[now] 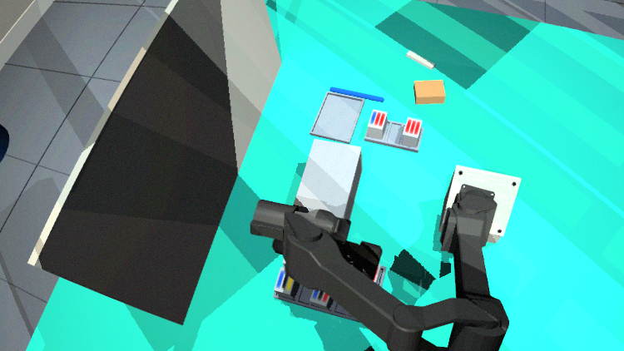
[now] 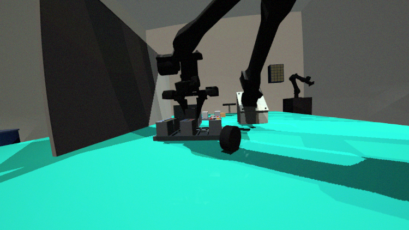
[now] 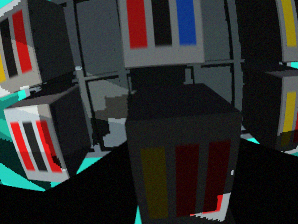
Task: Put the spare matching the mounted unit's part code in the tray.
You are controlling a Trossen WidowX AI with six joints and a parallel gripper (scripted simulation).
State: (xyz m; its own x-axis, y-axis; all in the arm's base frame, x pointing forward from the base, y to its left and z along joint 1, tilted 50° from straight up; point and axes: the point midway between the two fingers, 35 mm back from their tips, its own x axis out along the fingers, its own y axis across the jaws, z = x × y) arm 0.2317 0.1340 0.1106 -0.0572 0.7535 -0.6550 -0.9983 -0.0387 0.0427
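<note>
Now: gripper tip 35 cm to the left of the dark-rimmed tray, 10 cm short of it and 4 cm above it. The rest, counted from my gripper tip: grey holder: 34 cm to the right, 4 cm below, 4 cm behind; then spare unit: 2 cm above; then black disc: 16 cm to the left, 11 cm behind, 2 cm below.
</note>
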